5 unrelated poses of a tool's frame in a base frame.
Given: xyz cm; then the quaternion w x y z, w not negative.
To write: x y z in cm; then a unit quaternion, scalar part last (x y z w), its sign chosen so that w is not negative. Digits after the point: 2 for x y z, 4 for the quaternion.
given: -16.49, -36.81, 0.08, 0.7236, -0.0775, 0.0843, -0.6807
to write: -16.49, -36.81, 0.08, -0.0775, 0.0843, -0.6807, 0.7236
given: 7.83, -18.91, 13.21, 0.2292, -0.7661, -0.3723, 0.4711
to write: 7.83, -18.91, 13.21, -0.7661, -0.3723, 0.4711, 0.2292
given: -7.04, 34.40, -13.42, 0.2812, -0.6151, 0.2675, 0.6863
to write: -7.04, 34.40, -13.42, -0.6151, 0.2675, 0.6863, 0.2812
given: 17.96, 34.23, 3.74, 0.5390, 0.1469, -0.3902, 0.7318
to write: 17.96, 34.23, 3.74, 0.1469, -0.3902, 0.7318, 0.5390
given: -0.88, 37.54, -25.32, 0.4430, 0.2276, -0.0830, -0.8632
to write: -0.88, 37.54, -25.32, 0.2276, -0.0830, -0.8632, 0.4430
